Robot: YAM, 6 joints.
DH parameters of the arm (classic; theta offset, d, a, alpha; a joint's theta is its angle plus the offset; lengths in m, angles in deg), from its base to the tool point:
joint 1: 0 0.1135 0.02 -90
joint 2: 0 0 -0.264 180
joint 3: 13.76 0 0.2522 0
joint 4: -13.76 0 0.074 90
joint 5: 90 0 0 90
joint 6: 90 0.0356 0 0
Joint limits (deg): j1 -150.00..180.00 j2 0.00..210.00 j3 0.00..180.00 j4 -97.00..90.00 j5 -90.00..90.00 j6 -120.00..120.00
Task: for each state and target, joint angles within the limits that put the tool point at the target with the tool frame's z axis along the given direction. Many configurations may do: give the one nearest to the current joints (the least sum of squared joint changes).
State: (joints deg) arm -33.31 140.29 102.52 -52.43 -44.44 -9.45
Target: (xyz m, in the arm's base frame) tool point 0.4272 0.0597 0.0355 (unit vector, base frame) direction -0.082 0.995 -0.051
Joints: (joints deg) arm 3.23 151.48 105.04 -70.41 -86.72 -9.45
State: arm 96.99 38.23 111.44 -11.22 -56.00 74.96
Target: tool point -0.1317 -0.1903 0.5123 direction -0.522 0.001 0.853
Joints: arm 59.28 10.65 77.75 40.21 -26.69 74.96
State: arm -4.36 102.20 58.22 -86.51 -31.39 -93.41
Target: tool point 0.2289 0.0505 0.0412 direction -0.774 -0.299 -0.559
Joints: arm 13.41 130.02 58.64 -74.41 6.39 -93.41
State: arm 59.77 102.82 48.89 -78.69 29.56 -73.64
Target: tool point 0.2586 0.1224 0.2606 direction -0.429 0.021 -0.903
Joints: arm 23.95 102.39 86.24 -96.87 -11.15 -73.64
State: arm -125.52 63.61 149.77 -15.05 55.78 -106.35
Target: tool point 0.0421 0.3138 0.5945 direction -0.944 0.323 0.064
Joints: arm -104.06 64.56 179.99 27.26 83.94 -106.35
